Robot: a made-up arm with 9 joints. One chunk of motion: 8 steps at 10 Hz.
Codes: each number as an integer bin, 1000 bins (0 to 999) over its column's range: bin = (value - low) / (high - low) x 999, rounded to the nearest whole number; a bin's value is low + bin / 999 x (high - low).
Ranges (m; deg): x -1.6..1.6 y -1.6..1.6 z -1.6..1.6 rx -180..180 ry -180..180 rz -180..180
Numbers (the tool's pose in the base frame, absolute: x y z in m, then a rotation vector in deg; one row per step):
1: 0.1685 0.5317 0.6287 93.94 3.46 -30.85
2: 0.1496 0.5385 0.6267 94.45 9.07 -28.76
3: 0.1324 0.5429 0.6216 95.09 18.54 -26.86
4: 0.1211 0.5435 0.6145 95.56 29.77 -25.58
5: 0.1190 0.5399 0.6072 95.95 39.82 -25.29
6: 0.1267 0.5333 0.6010 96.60 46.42 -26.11
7: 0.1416 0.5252 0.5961 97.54 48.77 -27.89
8: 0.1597 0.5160 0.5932 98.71 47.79 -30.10
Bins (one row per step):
1: 552 665 696 760 509 414
2: 546 668 695 762 525 420
3: 541 669 694 763 551 425
4: 537 669 691 765 582 429
5: 537 668 689 766 610 429
6: 539 666 687 768 628 427
7: 544 663 686 770 635 422
8: 549 661 685 773 632 416

